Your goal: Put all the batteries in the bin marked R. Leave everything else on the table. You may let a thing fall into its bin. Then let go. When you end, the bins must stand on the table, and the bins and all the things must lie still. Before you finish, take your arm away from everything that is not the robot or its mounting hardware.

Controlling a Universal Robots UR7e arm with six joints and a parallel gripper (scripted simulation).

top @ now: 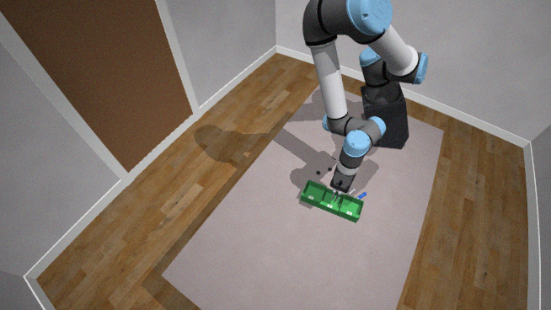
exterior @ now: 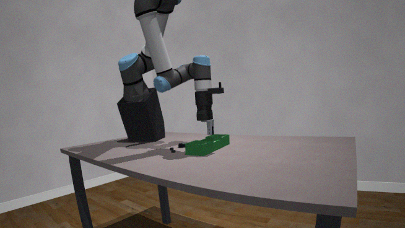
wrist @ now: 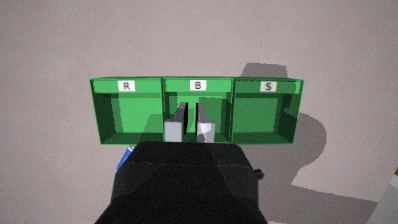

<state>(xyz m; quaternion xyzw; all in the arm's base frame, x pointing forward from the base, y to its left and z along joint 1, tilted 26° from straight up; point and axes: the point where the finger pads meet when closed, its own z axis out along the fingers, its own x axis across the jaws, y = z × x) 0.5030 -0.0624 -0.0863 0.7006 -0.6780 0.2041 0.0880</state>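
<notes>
My gripper is now 60 mm above the green bin row, 10 mm to the left of it and 10 mm past it. The rest, counted from my hand: small white clip: 90 mm behind, 70 mm below, 10 mm to the right; then white bolt: 100 mm behind, 80 mm below, 60 mm to the left; then blue battery: 100 mm to the left, 100 mm behind, 70 mm below.
</notes>
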